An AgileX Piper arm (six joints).
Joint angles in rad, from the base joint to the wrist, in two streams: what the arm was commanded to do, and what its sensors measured. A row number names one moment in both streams.
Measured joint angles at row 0:
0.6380 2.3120 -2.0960 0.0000 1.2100 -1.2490
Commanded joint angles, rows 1 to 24:
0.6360 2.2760 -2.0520 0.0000 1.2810 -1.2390
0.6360 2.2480 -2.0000 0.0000 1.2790 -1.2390
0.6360 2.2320 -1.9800 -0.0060 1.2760 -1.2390
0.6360 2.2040 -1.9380 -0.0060 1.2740 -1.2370
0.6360 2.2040 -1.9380 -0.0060 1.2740 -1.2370
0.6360 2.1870 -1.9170 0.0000 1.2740 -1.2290
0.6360 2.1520 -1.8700 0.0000 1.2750 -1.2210
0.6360 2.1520 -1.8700 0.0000 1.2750 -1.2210
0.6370 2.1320 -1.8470 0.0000 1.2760 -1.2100
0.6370 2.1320 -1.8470 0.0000 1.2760 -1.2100
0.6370 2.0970 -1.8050 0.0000 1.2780 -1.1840
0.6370 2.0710 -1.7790 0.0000 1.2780 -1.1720
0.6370 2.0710 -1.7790 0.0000 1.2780 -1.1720
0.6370 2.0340 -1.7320 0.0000 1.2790 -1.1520
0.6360 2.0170 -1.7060 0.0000 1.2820 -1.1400
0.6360 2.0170 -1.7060 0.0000 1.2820 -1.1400
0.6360 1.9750 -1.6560 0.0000 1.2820 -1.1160
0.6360 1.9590 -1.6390 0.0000 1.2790 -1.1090
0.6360 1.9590 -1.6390 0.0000 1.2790 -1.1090
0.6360 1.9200 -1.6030 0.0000 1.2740 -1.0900
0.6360 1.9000 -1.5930 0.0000 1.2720 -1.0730
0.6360 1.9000 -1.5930 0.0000 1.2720 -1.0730
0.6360 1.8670 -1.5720 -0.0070 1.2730 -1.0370
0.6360 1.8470 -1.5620 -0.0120 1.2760 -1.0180
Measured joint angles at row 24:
0.6380 1.8800 -1.5790 -0.0070 1.2120 -1.0560
